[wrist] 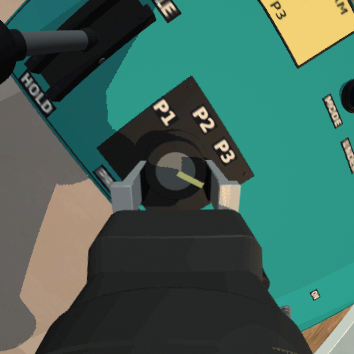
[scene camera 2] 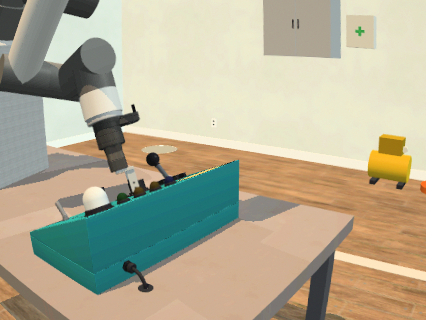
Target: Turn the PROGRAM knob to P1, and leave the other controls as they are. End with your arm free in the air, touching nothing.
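Places are measured from the arm's base along level axes (x ahead, y up, z right), in metres.
Where they show: gripper, fingertip midpoint: (wrist: 175,172).
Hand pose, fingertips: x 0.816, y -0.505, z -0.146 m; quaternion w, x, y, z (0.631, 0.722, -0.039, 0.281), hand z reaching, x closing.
Note:
After its pixels a point has its place.
The PROGRAM knob (wrist: 175,167) @(y -0.480, x 0.812, z -0.154 m), round and dark with a grey cap, stands on a dark plate (wrist: 187,95) @(y -0.494, x 0.852, z -0.196 m) marked P1, P2 and P3 in the wrist view. Its pale yellow pointer line (wrist: 191,180) @(y -0.478, x 0.817, z -0.140 m) points to the lower right, on the P3 side and away from P1. My gripper (wrist: 175,172) @(y -0.505, x 0.816, z -0.146 m) (scene camera 2: 133,188) @(y -0.505, x 0.816, z -0.146 m) is shut on the knob, with one finger on each side of it. The fingers reach down to the sloped top of the teal console (scene camera 2: 165,220) @(y -0.506, x 1.024, z -0.079 m) (wrist: 290,200) @(y -0.485, x 0.898, z -0.069 m). In the scene view the knob cannot be made out clearly.
A black-balled lever (scene camera 2: 153,159) @(y -0.450, x 0.759, z -0.253 m) (wrist: 55,42) @(y -0.480, x 0.781, z -0.263 m) stands near the knob. A white dome (scene camera 2: 95,199) @(y -0.415, x 1.020, z 0.085 m) and a green button (scene camera 2: 122,197) @(y -0.434, x 1.004, z 0.013 m) are on the console, which sits on a table (scene camera 2: 300,225) @(y -0.600, x 1.145, z -0.437 m). A yellow card (wrist: 312,30) @(y -0.451, x 0.959, z -0.200 m) lies on the panel.

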